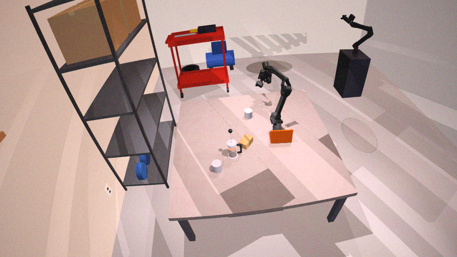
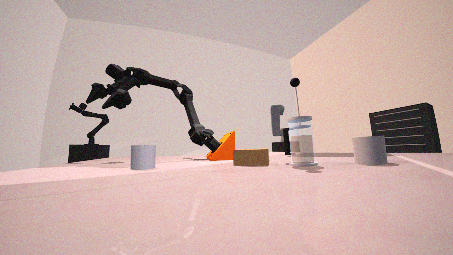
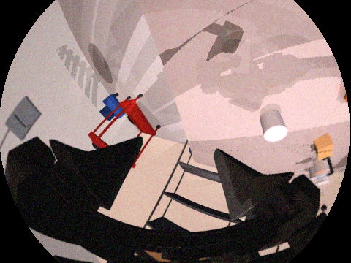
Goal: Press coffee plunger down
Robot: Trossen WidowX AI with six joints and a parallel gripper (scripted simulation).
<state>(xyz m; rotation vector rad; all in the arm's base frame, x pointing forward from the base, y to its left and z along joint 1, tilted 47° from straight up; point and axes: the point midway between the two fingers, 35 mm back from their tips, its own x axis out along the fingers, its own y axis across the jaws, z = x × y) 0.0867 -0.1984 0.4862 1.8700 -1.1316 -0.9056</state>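
The glass coffee press is 660 mm to the left of my gripper tip, 280 mm ahead of it and 100 mm below it. Also, from my gripper tip: tan box (550 mm to the left, 200 mm below, 180 mm ahead).
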